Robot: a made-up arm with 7 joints. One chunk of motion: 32 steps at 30 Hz.
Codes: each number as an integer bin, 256 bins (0 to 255) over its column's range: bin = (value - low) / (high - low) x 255, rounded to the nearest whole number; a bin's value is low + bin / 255 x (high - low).
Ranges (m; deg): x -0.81..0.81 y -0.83..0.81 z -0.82..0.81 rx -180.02..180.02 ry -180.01..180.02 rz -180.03..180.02
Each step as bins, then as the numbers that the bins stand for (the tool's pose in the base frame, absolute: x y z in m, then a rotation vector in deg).
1 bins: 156 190 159 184 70 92
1 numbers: 0.1811 0.3920 0.1964 79.77 -81.18 -50.13
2 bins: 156 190 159 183 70 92
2 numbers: 0.1811 0.3920 0.1964 78.36 -81.18 -50.13
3 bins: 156 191 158 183 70 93
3 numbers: 0.1811 0.3984 0.1900 78.36 -81.18 -48.72
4 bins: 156 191 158 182 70 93
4 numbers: 0.1811 0.3984 0.1900 76.95 -81.18 -48.72
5 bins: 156 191 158 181 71 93
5 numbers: 0.1811 0.3984 0.1900 75.54 -79.77 -48.72
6 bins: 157 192 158 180 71 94
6 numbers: 0.1874 0.4048 0.1900 74.13 -79.77 -47.31
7 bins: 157 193 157 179 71 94
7 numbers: 0.1874 0.4113 0.1836 72.71 -79.77 -47.31
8 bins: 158 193 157 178 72 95
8 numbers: 0.1938 0.4113 0.1836 71.30 -78.35 -45.89
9 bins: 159 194 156 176 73 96
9 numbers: 0.2001 0.4177 0.1772 68.48 -76.94 -44.48
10 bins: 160 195 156 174 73 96
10 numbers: 0.2065 0.4241 0.1772 65.65 -76.94 -44.48
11 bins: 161 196 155 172 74 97
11 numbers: 0.2128 0.4305 0.1708 62.83 -75.53 -43.07
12 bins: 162 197 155 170 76 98
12 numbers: 0.2192 0.4370 0.1708 60.01 -72.71 -41.66
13 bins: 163 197 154 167 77 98
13 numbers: 0.2255 0.4370 0.1644 55.77 -71.30 -41.66
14 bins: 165 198 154 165 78 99
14 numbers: 0.2382 0.4434 0.1644 52.95 -69.88 -40.25
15 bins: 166 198 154 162 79 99
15 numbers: 0.2446 0.4434 0.1644 48.71 -68.47 -40.25
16 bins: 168 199 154 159 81 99
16 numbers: 0.2573 0.4498 0.1644 44.48 -65.65 -40.25
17 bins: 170 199 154 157 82 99
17 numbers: 0.2700 0.4498 0.1644 41.65 -64.24 -40.25
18 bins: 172 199 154 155 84 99
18 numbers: 0.2827 0.4498 0.1644 38.83 -61.41 -40.25
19 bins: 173 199 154 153 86 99
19 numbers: 0.2891 0.4498 0.1644 36.00 -58.59 -40.25
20 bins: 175 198 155 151 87 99
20 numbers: 0.3018 0.4434 0.1708 33.18 -57.18 -40.25
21 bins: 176 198 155 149 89 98
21 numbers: 0.3081 0.4434 0.1708 30.36 -54.35 -41.66
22 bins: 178 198 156 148 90 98
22 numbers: 0.3208 0.4434 0.1772 28.94 -52.94 -41.66
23 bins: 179 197 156 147 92 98
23 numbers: 0.3272 0.4370 0.1772 27.53 -50.12 -41.66
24 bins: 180 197 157 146 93 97
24 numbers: 0.3335 0.4370 0.1836 26.12 -48.70 -43.07
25 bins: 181 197 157 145 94 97
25 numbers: 0.3399 0.4370 0.1836 24.71 -47.29 -43.07
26 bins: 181 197 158 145 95 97
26 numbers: 0.3399 0.4370 0.1900 24.71 -45.88 -43.07
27 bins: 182 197 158 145 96 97
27 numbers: 0.3462 0.4370 0.1900 24.71 -44.47 -43.07
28 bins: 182 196 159 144 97 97
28 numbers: 0.3462 0.4305 0.1964 23.30 -43.06 -43.07
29 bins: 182 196 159 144 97 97
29 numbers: 0.3462 0.4305 0.1964 23.30 -43.06 -43.07
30 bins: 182 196 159 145 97 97
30 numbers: 0.3462 0.4305 0.1964 24.71 -43.06 -43.07
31 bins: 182 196 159 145 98 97
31 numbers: 0.3462 0.4305 0.1964 24.71 -41.65 -43.07
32 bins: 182 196 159 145 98 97
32 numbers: 0.3462 0.4305 0.1964 24.71 -41.65 -43.07
